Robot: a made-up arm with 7 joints. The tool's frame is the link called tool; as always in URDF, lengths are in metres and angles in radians.
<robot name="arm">
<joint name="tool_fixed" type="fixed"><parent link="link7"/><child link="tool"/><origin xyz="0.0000 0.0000 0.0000" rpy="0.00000 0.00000 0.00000"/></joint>
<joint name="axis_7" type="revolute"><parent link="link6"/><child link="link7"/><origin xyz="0.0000 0.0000 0.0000" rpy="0.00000 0.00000 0.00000"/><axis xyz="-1 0 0"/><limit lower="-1.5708" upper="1.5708"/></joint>
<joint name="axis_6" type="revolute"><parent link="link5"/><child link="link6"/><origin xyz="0.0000 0.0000 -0.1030" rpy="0.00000 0.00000 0.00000"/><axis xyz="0 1 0"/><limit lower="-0.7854" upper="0.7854"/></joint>
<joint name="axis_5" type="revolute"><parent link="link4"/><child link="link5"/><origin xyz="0.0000 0.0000 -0.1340" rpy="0.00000 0.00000 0.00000"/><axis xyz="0 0 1"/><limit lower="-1.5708" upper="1.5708"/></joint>
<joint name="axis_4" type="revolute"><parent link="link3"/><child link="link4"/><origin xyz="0.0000 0.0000 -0.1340" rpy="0.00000 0.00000 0.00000"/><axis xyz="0 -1 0"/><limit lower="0.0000" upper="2.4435"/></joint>
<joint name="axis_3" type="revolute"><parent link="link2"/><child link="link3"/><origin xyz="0.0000 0.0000 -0.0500" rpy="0.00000 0.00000 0.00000"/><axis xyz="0 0 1"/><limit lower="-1.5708" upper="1.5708"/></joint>
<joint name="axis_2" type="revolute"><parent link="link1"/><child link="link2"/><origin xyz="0.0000 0.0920 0.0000" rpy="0.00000 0.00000 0.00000"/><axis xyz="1 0 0"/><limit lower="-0.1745" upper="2.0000"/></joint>
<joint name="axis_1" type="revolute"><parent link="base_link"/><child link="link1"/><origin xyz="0.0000 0.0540 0.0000" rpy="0.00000 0.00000 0.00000"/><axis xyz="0 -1 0"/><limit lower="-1.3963" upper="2.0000"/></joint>
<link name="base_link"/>
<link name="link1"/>
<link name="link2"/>
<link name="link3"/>
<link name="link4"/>
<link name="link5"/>
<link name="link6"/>
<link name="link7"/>
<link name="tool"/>
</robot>
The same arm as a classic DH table. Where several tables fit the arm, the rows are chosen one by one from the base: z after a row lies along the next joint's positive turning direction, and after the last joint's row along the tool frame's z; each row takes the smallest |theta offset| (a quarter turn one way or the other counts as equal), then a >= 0, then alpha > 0; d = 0 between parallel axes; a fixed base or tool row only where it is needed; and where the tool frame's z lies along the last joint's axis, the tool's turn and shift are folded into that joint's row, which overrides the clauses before.
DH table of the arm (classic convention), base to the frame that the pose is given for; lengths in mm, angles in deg. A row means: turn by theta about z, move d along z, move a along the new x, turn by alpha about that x. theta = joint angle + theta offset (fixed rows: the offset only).
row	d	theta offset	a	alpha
base (fixed)	0.0	0.00	0.0	90.00
axis_1	-146.0	90.00	0.0	90.00
axis_2	0.0	90.00	0.0	90.00
axis_3	-184.0	90.00	0.0	90.00
axis_4	0.0	0.00	0.0	-90.00
axis_5	-237.0	0.00	0.0	-90.00
axis_6	0.0	-90.00	0.0	90.00
axis_7	0.0	90.00	0.0	90.00
tool (fixed)	0.0	-90.00	0.0	0.00
Joint limits (deg, base to tool): -80.00..114.59 -10.00..114.59 -90.00..90.00 0.00..140.00 -90.00..90.00 -45.00..45.00 -90.00..90.00

